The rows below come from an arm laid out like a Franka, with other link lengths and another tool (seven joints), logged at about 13 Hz.
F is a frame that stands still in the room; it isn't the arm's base.
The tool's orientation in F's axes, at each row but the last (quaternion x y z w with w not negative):
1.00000 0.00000 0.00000 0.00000
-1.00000 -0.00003 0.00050 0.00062
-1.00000 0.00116 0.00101 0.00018
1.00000 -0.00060 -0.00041 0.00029
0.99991 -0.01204 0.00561 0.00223
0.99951 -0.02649 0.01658 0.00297
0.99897 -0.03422 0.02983 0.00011
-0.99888 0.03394 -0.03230 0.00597
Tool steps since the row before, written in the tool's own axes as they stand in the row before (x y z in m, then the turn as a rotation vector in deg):
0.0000 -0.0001 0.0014 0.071 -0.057 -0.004
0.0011 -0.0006 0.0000 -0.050 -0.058 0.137
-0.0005 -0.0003 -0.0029 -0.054 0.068 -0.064
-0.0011 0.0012 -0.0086 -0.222 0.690 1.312
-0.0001 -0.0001 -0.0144 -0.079 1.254 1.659
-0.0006 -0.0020 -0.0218 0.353 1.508 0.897
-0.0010 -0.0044 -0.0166 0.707 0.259 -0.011
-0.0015 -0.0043 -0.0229 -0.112 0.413 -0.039
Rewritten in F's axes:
0.0000 0.0001 -0.0014 0.071 0.057 0.004
0.0011 0.0006 0.0000 -0.050 0.058 -0.137
-0.0005 0.0003 0.0029 -0.054 -0.068 0.064
-0.0011 -0.0012 0.0086 -0.224 -0.690 -1.311
-0.0003 0.0002 0.0144 -0.091 -1.259 -1.654
-0.0012 0.0022 0.0218 0.302 -1.531 -0.877
-0.0017 0.0045 0.0165 0.686 -0.307 0.053
-0.0027 0.0042 0.0228 -0.142 -0.405 0.026

